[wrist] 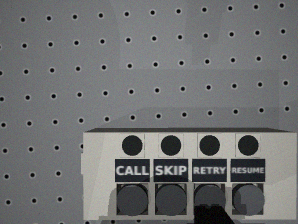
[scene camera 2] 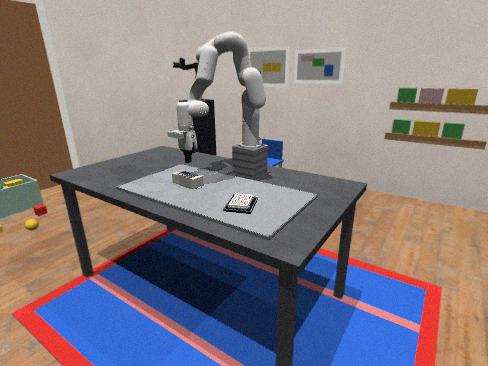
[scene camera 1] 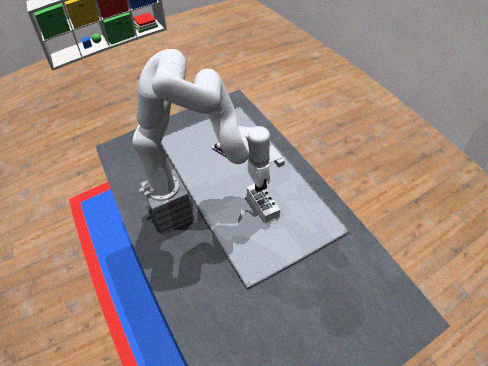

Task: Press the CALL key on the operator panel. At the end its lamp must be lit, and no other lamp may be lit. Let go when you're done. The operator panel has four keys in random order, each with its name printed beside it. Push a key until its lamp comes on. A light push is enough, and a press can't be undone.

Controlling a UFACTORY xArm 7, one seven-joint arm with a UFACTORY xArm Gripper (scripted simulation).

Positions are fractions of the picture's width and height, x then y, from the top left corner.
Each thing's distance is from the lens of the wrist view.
operator panel (wrist: 0.38,0.70): 0.22 m
